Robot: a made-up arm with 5 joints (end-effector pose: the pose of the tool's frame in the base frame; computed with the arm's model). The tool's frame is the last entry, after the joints.
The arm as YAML. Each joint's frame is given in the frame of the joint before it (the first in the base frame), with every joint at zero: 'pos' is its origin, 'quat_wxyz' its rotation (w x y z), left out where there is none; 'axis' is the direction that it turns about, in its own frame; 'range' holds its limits. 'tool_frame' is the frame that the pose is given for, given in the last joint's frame.
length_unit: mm
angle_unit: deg
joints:
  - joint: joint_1
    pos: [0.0, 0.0, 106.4]
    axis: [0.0, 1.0, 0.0]
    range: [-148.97, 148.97]
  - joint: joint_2
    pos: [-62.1, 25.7, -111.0]
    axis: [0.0, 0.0, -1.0]
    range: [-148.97, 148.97]
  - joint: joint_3
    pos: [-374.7, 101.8, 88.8]
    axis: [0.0, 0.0, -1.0]
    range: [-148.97, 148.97]
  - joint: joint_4
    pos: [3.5, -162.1, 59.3]
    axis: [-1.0, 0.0, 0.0]
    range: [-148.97, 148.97]
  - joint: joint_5
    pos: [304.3, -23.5, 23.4]
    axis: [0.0, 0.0, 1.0]
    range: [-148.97, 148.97]
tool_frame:
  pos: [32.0, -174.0, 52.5]
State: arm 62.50 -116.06 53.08 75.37 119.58
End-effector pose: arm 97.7 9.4 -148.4 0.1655 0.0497 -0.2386 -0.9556
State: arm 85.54 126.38 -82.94 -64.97 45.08
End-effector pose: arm -13.4 -250.5 -272.5 0.8737 0.2906 0.2976 -0.2523
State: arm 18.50 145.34 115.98 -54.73 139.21
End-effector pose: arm 430.7 570.3 158.8 0.3986 -0.5505 0.2262 -0.6977
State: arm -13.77 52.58 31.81 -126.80 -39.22
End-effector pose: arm -257.8 152.3 -112.6 0.1689 0.8669 -0.3663 -0.2928
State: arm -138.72 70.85 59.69 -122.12 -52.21
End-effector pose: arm 330.6 362.2 -4.4 0.5213 -0.6919 0.1840 -0.4644
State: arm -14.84 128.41 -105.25 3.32 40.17
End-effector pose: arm 494.7 -188.4 362.4 0.9823 -0.0435 -0.1126 0.1434
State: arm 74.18 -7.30 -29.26 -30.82 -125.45
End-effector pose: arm 59.7 40.9 367.3 0.3907 -0.3740 0.6244 -0.5635
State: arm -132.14 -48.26 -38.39 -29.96 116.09
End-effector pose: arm 49.3 255.6 -162.2 0.1373 0.7642 -0.1474 -0.6127
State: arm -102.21 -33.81 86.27 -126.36 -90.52
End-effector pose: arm 156.0 -320.6 -371.8 0.3164 0.8627 0.0712 0.3880
